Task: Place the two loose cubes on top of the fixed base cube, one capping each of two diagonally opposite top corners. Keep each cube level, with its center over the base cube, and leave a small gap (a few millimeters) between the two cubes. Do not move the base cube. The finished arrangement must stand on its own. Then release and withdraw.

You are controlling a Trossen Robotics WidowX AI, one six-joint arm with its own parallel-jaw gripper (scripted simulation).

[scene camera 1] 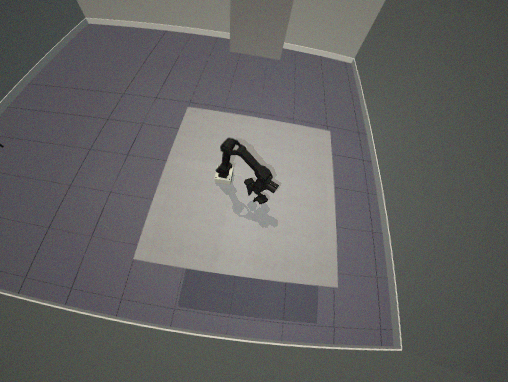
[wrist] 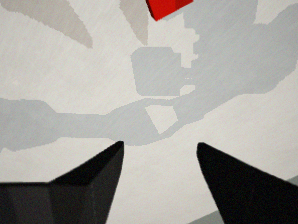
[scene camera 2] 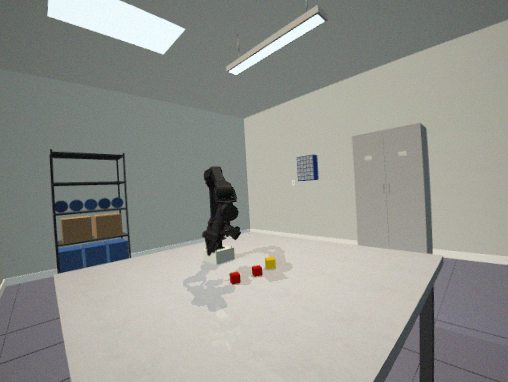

Labels:
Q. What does my gripper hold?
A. Nothing.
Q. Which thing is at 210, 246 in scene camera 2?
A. My gripper.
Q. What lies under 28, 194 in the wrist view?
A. My gripper.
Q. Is my gripper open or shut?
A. Open.

